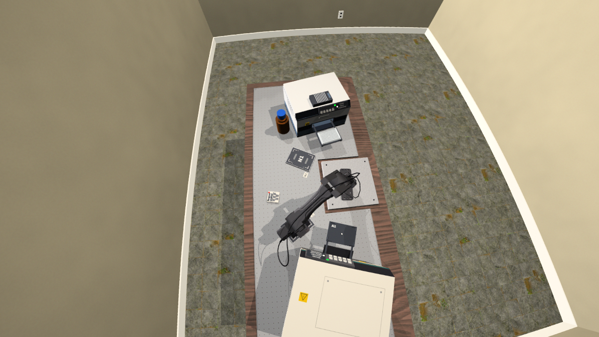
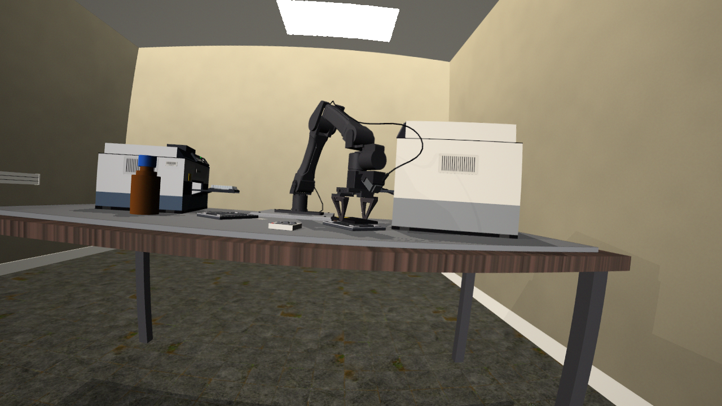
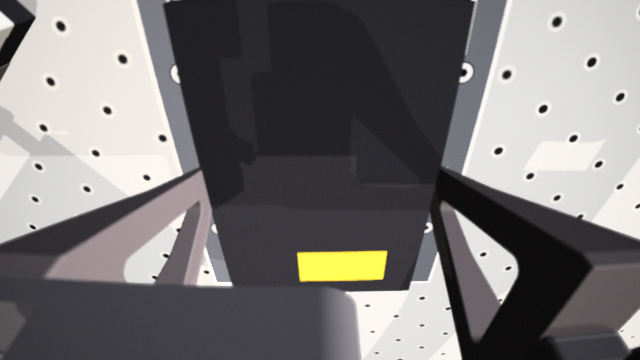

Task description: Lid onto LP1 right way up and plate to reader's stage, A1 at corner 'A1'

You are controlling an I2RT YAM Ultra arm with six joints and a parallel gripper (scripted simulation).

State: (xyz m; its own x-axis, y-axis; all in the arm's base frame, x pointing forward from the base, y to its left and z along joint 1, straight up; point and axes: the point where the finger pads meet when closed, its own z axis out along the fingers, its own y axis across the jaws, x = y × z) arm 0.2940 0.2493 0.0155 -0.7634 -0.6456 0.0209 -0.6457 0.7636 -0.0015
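My gripper is now right at the lid. The rest, counted from my hand: LP1 tag 8 cm behind, 7 cm to the right, 3 cm below; then capped brown bottle 11 cm ahead, 65 cm to the right, 9 cm above; then clear well plate 19 cm behind, 54 cm to the right, 7 cm above.
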